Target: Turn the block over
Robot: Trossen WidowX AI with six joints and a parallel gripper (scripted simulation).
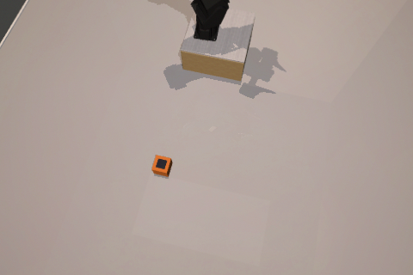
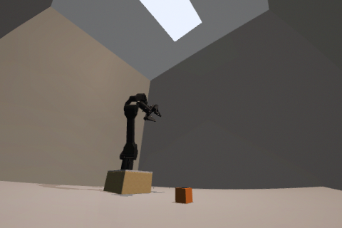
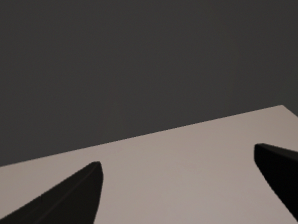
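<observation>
The block lies 390 mm ahead of my gripper tip, 280 mm to the right of it and 480 mm below it.
</observation>
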